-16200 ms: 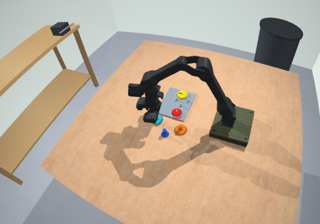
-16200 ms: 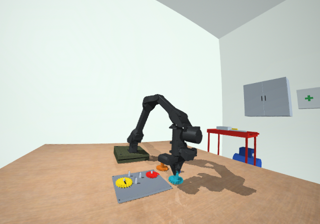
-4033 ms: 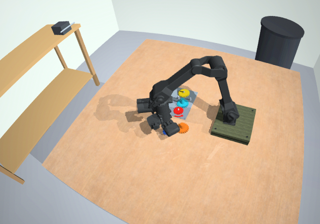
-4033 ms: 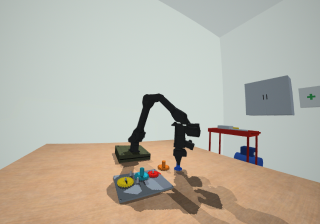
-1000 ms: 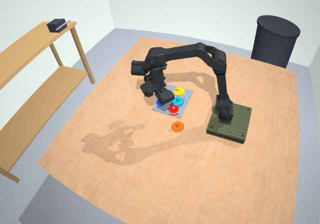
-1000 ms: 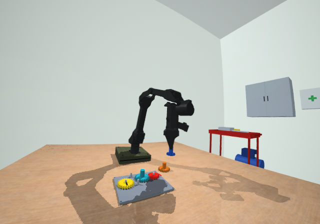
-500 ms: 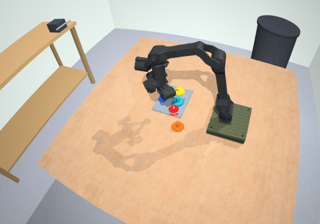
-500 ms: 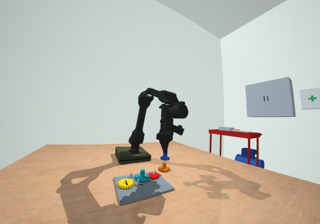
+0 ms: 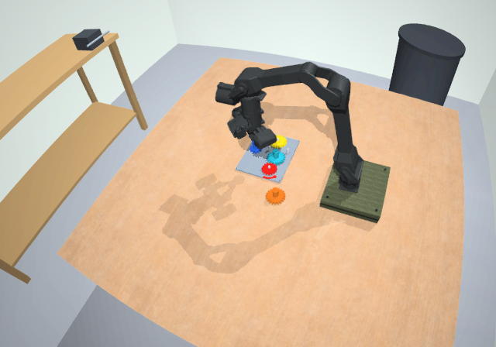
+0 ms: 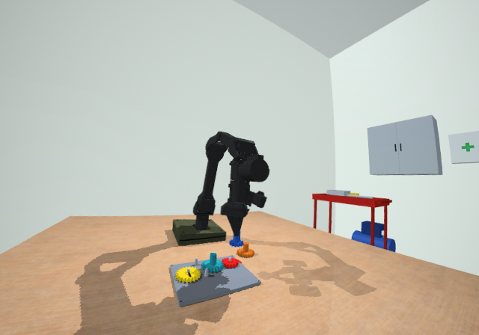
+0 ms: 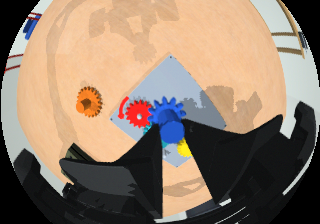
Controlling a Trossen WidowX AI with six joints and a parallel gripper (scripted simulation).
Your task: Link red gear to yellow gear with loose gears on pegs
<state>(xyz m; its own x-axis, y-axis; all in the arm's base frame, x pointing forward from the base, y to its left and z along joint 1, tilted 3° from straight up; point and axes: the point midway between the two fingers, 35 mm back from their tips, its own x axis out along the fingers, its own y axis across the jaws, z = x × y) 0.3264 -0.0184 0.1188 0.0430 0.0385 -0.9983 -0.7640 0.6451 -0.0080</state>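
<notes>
The cyan gear lies 9 cm below my gripper tip, 5 cm to the right of it and 5 cm behind it. The rest, counted from my gripper tip: yellow gear (13 cm to the right, 10 cm below, 3 cm behind); red gear (10 cm below, 5 cm behind, 1 cm to the left); blue gear (1 cm below).
</notes>
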